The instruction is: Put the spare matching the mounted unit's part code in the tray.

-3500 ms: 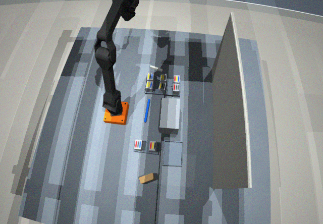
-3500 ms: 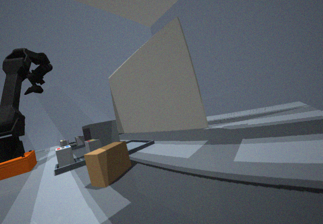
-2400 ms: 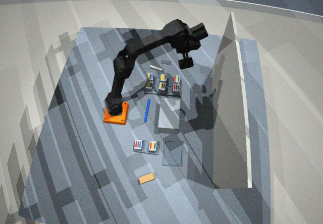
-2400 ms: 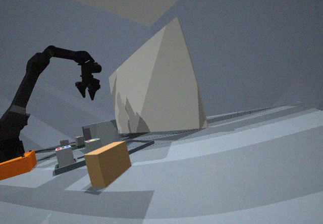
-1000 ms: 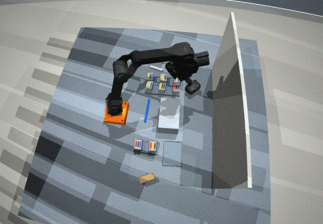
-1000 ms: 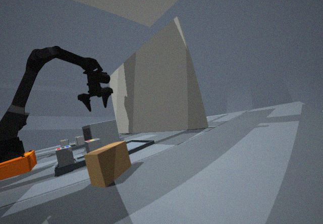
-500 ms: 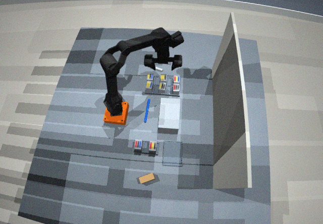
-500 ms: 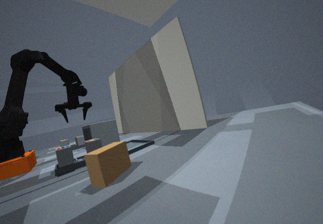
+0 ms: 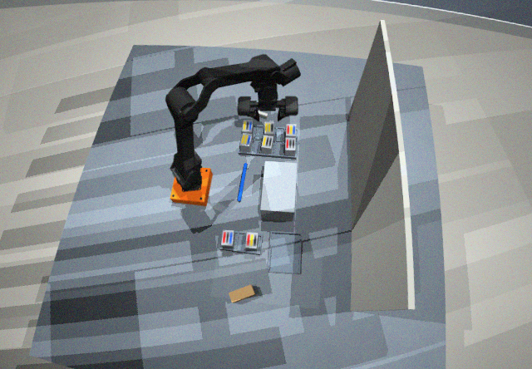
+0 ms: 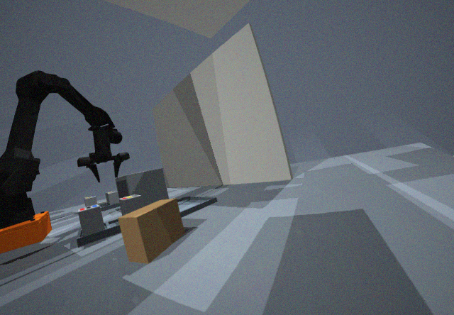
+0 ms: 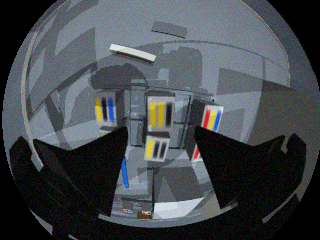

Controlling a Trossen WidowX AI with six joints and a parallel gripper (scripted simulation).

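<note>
Right now the spare is 60 mm below my gripper tip. The rest, counted from my gripper tip: tall pale panel: 280 mm to the right, 260 mm ahead, 130 mm above; blue pen: 170 mm to the right, 110 mm behind, 90 mm below; mounted unit: 230 mm to the right, 50 mm below, 10 mm ahead.
</note>
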